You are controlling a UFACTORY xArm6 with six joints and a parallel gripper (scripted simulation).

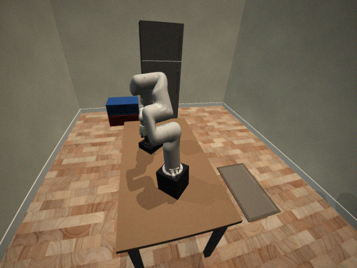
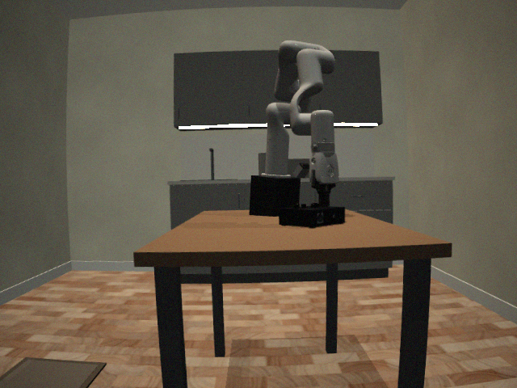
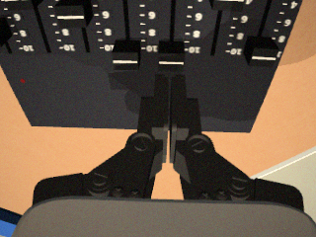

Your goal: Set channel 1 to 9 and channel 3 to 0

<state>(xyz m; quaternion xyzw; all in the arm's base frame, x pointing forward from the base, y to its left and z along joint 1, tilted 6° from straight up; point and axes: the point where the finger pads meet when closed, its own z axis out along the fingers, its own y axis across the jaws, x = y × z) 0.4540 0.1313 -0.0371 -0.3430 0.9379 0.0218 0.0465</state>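
Now: the fader cap 5 cm behind my hand, 1 cm to the left of it and 2 cm below it.
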